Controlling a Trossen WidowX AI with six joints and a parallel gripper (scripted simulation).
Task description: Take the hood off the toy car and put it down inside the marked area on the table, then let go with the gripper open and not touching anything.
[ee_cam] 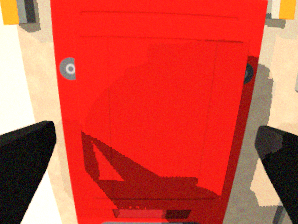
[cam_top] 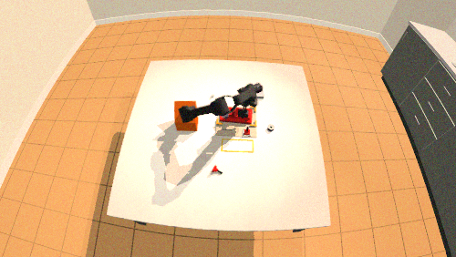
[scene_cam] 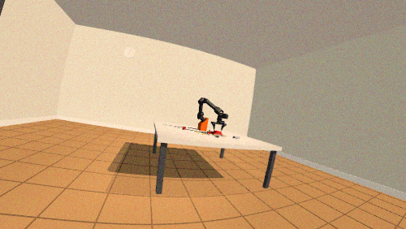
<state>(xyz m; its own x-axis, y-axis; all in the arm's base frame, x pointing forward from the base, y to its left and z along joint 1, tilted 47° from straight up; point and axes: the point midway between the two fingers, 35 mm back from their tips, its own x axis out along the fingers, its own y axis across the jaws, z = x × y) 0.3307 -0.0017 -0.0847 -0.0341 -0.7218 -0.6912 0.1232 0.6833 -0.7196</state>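
The red hood is 10 mm below my gripper tip. The rest, counted from my gripper tip: loose wheel: 180 mm ahead, 90 mm to the right, 40 mm below.
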